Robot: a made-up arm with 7 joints. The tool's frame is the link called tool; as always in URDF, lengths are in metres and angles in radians. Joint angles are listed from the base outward.
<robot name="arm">
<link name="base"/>
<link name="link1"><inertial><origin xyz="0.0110 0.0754 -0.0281"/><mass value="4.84"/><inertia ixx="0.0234" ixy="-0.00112" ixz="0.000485" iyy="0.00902" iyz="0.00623" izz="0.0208"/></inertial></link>
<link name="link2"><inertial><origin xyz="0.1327 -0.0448 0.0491"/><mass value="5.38"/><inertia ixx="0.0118" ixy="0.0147" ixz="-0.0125" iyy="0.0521" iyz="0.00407" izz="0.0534"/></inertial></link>
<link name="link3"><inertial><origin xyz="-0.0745 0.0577 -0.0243"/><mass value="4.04"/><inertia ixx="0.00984" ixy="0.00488" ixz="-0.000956" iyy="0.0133" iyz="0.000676" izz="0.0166"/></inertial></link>
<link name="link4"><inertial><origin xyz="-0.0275 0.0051 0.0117"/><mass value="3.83"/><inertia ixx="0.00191" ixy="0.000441" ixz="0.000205" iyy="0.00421" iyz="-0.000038" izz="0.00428"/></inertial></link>
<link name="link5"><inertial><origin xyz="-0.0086 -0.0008 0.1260"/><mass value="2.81"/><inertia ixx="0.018" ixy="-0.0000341" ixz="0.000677" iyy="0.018" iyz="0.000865" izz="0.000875"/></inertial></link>
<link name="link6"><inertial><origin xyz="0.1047 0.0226 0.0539"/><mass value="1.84"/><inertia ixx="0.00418" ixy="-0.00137" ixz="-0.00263" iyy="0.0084" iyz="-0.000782" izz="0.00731"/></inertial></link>
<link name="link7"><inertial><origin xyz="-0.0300 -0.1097 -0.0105"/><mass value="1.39"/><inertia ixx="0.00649" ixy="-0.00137" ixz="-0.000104" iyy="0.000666" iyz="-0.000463" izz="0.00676"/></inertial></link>
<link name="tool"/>
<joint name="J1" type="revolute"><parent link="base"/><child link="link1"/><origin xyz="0 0 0.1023" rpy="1.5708 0 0"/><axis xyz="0 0 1"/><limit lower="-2.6" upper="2.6"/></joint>
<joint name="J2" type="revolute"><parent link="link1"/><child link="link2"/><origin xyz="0.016 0.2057 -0.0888" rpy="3.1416 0 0"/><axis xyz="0 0 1"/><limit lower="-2.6" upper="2.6"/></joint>
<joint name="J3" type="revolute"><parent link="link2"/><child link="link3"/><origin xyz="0.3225 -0.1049 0.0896" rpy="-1.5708 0 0"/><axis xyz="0 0 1"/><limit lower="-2.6" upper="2.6"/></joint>
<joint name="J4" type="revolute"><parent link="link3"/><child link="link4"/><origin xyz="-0.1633 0.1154 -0.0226" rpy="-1.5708 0 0"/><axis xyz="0 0 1"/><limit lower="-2.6" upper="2.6"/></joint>
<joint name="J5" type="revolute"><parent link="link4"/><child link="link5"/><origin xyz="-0.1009 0.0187 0.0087" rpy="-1.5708 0 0"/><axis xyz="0 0 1"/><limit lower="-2.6" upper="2.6"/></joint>
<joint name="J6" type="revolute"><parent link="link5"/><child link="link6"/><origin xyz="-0.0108 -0.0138 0.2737" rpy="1.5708 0 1.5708"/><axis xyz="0 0 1"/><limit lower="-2.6" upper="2.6"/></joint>
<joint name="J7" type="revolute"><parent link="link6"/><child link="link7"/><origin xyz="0.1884 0.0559 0.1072" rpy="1.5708 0 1.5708"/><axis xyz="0 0 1"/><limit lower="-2.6" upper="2.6"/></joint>
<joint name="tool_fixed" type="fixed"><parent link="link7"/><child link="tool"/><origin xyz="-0.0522 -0.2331 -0.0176" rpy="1.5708 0 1.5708"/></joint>
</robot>
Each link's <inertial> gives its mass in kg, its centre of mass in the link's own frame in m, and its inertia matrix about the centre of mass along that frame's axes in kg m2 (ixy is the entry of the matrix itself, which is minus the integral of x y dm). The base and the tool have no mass. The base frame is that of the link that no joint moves.
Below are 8 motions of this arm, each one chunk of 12 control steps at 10 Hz.
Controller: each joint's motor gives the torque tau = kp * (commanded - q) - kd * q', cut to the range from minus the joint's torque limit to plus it. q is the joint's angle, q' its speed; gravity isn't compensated. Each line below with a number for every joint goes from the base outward.
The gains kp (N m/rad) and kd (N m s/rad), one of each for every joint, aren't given. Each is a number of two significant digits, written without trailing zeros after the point. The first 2 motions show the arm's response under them.
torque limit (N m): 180 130 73 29 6.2 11 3.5
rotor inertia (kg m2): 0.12 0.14 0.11 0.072 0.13 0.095 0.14
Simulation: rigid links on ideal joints. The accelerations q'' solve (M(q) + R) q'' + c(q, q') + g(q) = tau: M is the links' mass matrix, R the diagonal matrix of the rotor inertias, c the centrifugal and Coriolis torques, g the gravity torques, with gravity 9.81 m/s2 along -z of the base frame. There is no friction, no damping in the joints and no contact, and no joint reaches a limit. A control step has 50 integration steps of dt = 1/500 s. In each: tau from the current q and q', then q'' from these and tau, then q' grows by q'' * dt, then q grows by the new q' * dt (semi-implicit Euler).
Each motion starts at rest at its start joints. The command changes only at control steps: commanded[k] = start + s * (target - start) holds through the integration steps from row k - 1 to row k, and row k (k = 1, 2, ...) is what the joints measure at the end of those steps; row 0 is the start. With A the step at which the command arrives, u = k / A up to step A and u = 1 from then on. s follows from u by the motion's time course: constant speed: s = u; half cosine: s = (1 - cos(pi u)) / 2; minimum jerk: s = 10 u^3 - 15 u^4 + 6 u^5; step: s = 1 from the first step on.
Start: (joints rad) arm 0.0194 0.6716 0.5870 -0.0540 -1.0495 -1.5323 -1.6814
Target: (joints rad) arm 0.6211 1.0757 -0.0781 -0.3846 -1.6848 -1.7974 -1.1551
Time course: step
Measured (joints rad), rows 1 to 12:
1: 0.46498 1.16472 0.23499 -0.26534 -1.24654 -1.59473 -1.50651
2: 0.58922 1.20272 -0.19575 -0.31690 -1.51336 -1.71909 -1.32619
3: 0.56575 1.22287 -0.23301 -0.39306 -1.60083 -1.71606 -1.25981
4: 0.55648 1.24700 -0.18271 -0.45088 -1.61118 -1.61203 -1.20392
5: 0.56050 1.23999 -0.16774 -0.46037 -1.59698 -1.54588 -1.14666
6: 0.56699 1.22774 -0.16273 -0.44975 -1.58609 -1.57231 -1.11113
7: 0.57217 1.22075 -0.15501 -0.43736 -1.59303 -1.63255 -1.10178
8: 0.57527 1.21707 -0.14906 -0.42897 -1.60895 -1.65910 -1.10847
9: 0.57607 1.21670 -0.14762 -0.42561 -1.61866 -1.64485 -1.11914
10: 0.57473 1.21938 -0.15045 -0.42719 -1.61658 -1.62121 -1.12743
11: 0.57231 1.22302 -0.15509 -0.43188 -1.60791 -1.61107 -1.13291
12: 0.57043 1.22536 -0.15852 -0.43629 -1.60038 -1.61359 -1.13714
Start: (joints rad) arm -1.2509 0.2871 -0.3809 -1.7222 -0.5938 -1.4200 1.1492
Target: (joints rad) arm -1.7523 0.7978 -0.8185 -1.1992 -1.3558 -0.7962 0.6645
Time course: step
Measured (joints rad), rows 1 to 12:
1: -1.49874 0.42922 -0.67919 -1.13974 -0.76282 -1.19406 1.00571
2: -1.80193 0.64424 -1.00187 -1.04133 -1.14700 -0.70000 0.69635
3: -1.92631 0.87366 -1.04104 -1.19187 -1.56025 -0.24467 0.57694
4: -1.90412 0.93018 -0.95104 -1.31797 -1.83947 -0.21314 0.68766
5: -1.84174 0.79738 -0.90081 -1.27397 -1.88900 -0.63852 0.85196
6: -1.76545 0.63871 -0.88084 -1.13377 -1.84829 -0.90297 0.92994
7: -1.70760 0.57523 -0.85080 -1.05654 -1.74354 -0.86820 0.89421
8: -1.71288 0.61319 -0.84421 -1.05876 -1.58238 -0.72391 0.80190
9: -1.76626 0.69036 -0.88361 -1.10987 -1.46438 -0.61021 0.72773
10: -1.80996 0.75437 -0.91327 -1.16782 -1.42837 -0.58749 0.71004
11: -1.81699 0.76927 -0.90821 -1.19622 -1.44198 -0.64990 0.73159
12: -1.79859 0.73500 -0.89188 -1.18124 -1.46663 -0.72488 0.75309
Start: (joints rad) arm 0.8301 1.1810 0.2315 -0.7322 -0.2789 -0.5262 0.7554
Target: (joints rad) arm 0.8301 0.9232 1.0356 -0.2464 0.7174 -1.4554 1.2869
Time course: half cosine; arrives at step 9
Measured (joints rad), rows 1 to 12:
1: 0.82977 1.25765 0.24693 -0.73172 -0.28039 -0.58231 0.75132
2: 0.79175 1.31951 0.29092 -0.78835 -0.31521 -0.69102 0.77633
3: 0.76647 1.32594 0.37866 -0.81207 -0.34288 -0.77060 0.87705
4: 0.76623 1.27294 0.51384 -0.74871 -0.30918 -0.87101 1.03883
5: 0.78431 1.18594 0.67350 -0.61667 -0.15897 -1.04043 1.20798
6: 0.80989 1.10158 0.82467 -0.45626 0.13630 -1.25895 1.32640
7: 0.83173 1.04273 0.94199 -0.30821 0.45948 -1.46138 1.35740
8: 0.84004 1.01794 1.01494 -0.21083 0.68033 -1.58867 1.32505
9: 0.83417 1.02116 1.04767 -0.17548 0.75638 -1.61571 1.28399
10: 0.82344 1.03421 1.05741 -0.17926 0.73935 -1.57762 1.26849
11: 0.81593 1.04192 1.06231 -0.19146 0.69860 -1.54168 1.28432
12: 0.81364 1.04338 1.06496 -0.19763 0.67014 -1.54037 1.31870

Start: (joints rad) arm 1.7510 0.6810 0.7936 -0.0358 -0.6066 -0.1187 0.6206
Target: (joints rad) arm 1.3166 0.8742 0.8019 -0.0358 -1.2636 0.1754 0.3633
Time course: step
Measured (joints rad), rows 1 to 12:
1: 1.57369 0.70019 0.72358 0.15759 -0.82933 0.09542 0.54131
2: 1.43343 0.83676 0.75166 0.15681 -1.14220 0.38657 0.42533
3: 1.35917 0.92556 0.80377 0.06211 -1.31107 0.29689 0.35783
4: 1.33556 0.96257 0.80876 -0.01440 -1.32151 -0.00628 0.29158
5: 1.34205 0.96040 0.78819 -0.04080 -1.29440 -0.18602 0.19797
6: 1.36179 0.93150 0.78117 -0.01125 -1.28412 -0.13316 0.10669
7: 1.38214 0.89918 0.78225 0.03404 -1.29496 0.02321 0.06900
8: 1.39670 0.87851 0.78156 0.07206 -1.31783 0.12315 0.09869
9: 1.40391 0.87094 0.77976 0.09397 -1.33648 0.12552 0.16402
10: 1.40334 0.87410 0.77855 0.09572 -1.34233 0.08238 0.22154
11: 1.39703 0.88363 0.77881 0.08323 -1.33752 0.04706 0.24715
12: 1.38942 0.89372 0.78050 0.06794 -1.32721 0.03370 0.24180

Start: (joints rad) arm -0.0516 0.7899 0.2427 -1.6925 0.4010 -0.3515 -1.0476
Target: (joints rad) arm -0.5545 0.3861 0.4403 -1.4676 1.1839 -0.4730 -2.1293
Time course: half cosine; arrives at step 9
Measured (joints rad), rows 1 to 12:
1: -0.10754 0.83974 0.23314 -1.69989 0.41846 -0.33436 -1.05731
2: -0.21148 0.89114 0.20933 -1.76603 0.43555 -0.22472 -1.09593
3: -0.30887 0.88065 0.21383 -1.81083 0.45462 -0.09369 -1.18445
4: -0.39137 0.80642 0.25147 -1.79293 0.51597 -0.08021 -1.33969
5: -0.46686 0.70372 0.29673 -1.72401 0.65214 -0.19007 -1.54977
6: -0.53780 0.61077 0.33749 -1.64814 0.83336 -0.31934 -1.78023
7: -0.60362 0.54869 0.37164 -1.59942 0.98966 -0.38138 -1.99885
8: -0.65950 0.52047 0.39278 -1.58369 1.08539 -0.36452 -2.18270
9: -0.69356 0.52077 0.39847 -1.59267 1.12174 -0.30975 -2.31691
10: -0.70664 0.53107 0.39674 -1.61121 1.11039 -0.26851 -2.39527
11: -0.70955 0.53447 0.39555 -1.62225 1.07501 -0.26608 -2.42251
12: -0.70658 0.53057 0.39574 -1.61993 1.04658 -0.29102 -2.41117

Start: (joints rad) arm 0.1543 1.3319 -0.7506 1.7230 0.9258 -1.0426 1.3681
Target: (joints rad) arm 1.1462 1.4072 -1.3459 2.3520 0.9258 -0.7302 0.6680
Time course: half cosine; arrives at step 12
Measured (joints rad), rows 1 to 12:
1: 0.14404 1.37829 -0.83384 1.77981 0.94932 -1.07803 1.35694
2: 0.16921 1.42911 -0.97336 1.84972 1.02311 -1.12843 1.30235
3: 0.24054 1.44043 -1.05001 1.91274 1.10911 -1.10049 1.20118
4: 0.34491 1.43933 -1.07759 1.97084 1.15917 -0.99927 1.09224
5: 0.46573 1.45240 -1.11314 2.02992 1.16677 -0.89174 1.00814
6: 0.59210 1.48144 -1.17312 2.09807 1.15662 -0.81698 0.95231
7: 0.71824 1.51322 -1.24243 2.17254 1.15055 -0.76530 0.90964
8: 0.83821 1.53819 -1.30455 2.24290 1.15195 -0.71563 0.86572
9: 0.94422 1.55512 -1.35332 2.30052 1.15320 -0.66491 0.81695
10: 1.02824 1.56660 -1.38841 2.34273 1.14841 -0.62462 0.76866
11: 1.08389 1.57453 -1.40961 2.36999 1.13779 -0.60375 0.72892
12: 1.10728 1.57905 -1.41616 2.38203 1.12555 -0.60140 0.70428

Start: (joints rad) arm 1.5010 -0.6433 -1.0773 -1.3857 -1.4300 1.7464 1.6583
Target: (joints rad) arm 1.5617 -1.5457 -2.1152 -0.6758 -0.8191 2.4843 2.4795
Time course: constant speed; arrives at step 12
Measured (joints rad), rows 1 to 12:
1: 1.52927 -0.71016 -1.11162 -1.38662 -1.37435 1.74781 1.67638
2: 1.59538 -0.86280 -1.20885 -1.31544 -1.29565 1.77697 1.72976
3: 1.68558 -1.04284 -1.32464 -1.17652 -1.28991 1.89486 1.80688
4: 1.78086 -1.21834 -1.41560 -1.02773 -1.36652 2.03841 1.87579
5: 1.85508 -1.36675 -1.48539 -0.92024 -1.46490 2.11874 1.91440
6: 1.88685 -1.46713 -1.56086 -0.87563 -1.55408 2.12922 1.93315
7: 1.87221 -1.51510 -1.65773 -0.87024 -1.60026 2.11798 1.95758
8: 1.82702 -1.52766 -1.76333 -0.86262 -1.52257 2.13412 2.00543
9: 1.77521 -1.53241 -1.85865 -0.82047 -1.28785 2.20430 2.08852
10: 1.73258 -1.54960 -1.94262 -0.75724 -1.04869 2.32584 2.21584
11: 1.70684 -1.59104 -2.02447 -0.69978 -0.90815 2.44223 2.35218
12: 1.70364 -1.65920 -2.11138 -0.64554 -0.85688 2.49781 2.46122

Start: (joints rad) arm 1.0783 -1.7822 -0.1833 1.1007 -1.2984 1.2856 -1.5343
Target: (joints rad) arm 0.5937 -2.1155 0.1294 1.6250 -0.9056 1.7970 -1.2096
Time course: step
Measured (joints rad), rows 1 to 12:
1: 0.78924 -2.14390 -0.09771 0.97258 -1.11625 1.49282 -1.53056
2: 0.68330 -2.16024 0.12843 1.16951 -0.87409 1.76640 -1.49299
3: 0.65860 -2.17484 0.26556 1.41720 -0.78528 1.74996 -1.38360
4: 0.67486 -2.19050 0.27821 1.50091 -0.80770 1.66488 -1.23035
5: 0.68260 -2.18447 0.21188 1.47287 -0.83481 1.64846 -1.13833
6: 0.67680 -2.16922 0.13853 1.42120 -0.83919 1.68440 -1.15759
7: 0.67227 -2.16156 0.10164 1.39286 -0.82908 1.70674 -1.25366
8: 0.67322 -2.16420 0.10692 1.38970 -0.81981 1.69865 -1.35655
9: 0.67567 -2.16936 0.13475 1.39724 -0.81731 1.68028 -1.41323
10: 0.67634 -2.17124 0.15991 1.40452 -0.81742 1.66761 -1.41221
11: 0.67544 -2.17016 0.16874 1.40723 -0.81656 1.66391 -1.37570
12: 0.67457 -2.16873 0.16302 1.40637 -0.81574 1.66771 -1.33566

